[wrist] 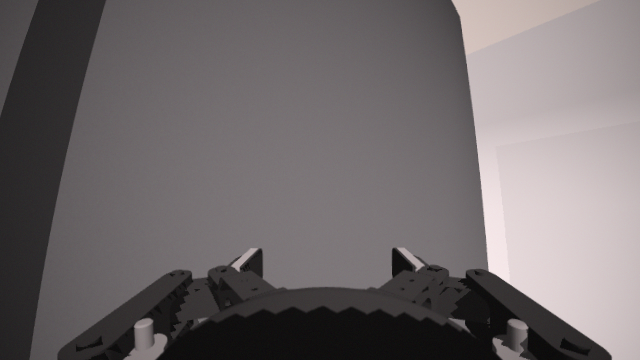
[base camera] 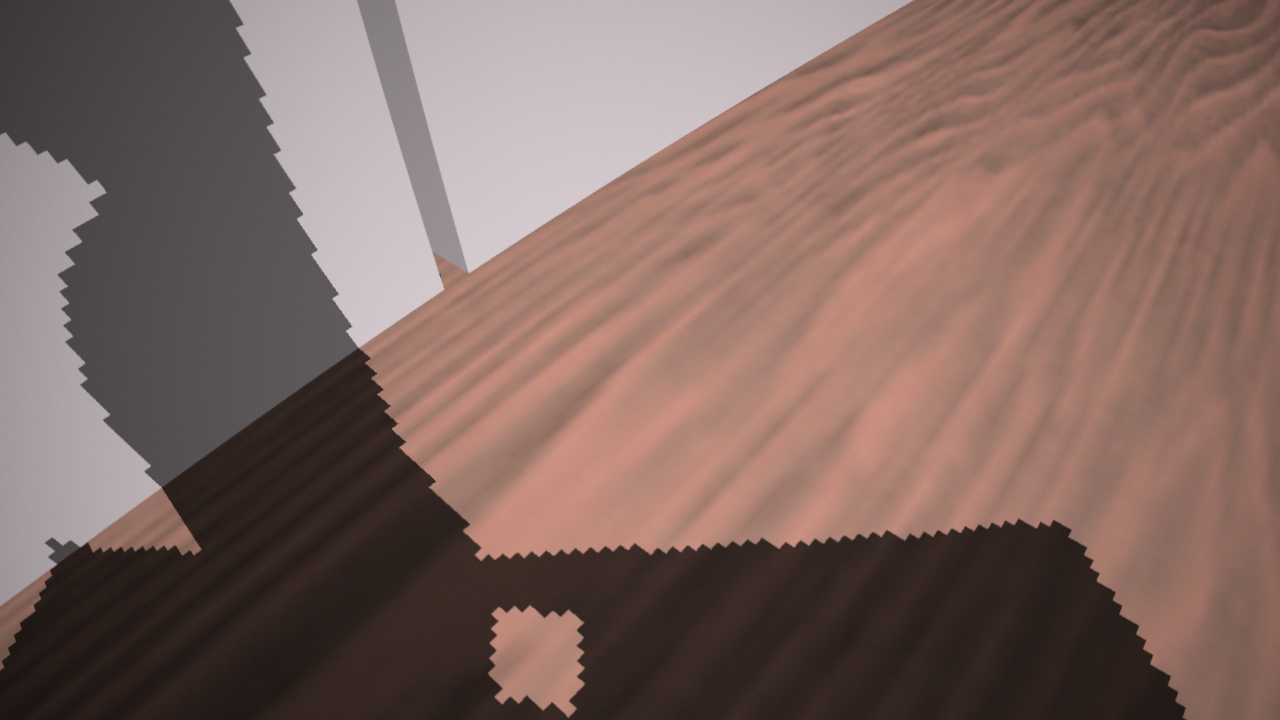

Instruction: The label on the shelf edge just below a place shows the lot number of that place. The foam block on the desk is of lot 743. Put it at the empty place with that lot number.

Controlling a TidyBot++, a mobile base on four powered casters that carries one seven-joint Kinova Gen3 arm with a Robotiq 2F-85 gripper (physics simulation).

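Places are measured from the arm's base along level axes (x right, y ahead, z up), in millimetres.
Where they show: gripper, fingertip midpoint: (wrist: pixel 327 263).
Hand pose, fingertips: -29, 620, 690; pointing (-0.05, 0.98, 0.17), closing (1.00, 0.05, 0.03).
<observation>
After its pixels a point has its place, as x, y, z.
My gripper (wrist: pixel 327 263) {-29, 620, 689} is open at the bottom of the wrist view, with its two fingertips wide apart and no object between them. Behind the fingers stands a large plain grey surface. The foam block, the desk, the shelf places and their lot labels do not show in either view.
In the wrist view a large grey panel (wrist: pixel 280 140) {-73, 654, 787} fills the middle, with a dark vertical strip (wrist: pixel 60 125) {-288, 638, 800} at its left and a pale wall (wrist: pixel 575 210) {1331, 1827, 802} at the right. In the base camera view a wood-grain floor (base camera: pixel 805 358) {88, 444, -397} meets a pale wall (base camera: pixel 608 71) {-41, 689, -294}; dark shadows cross both.
</observation>
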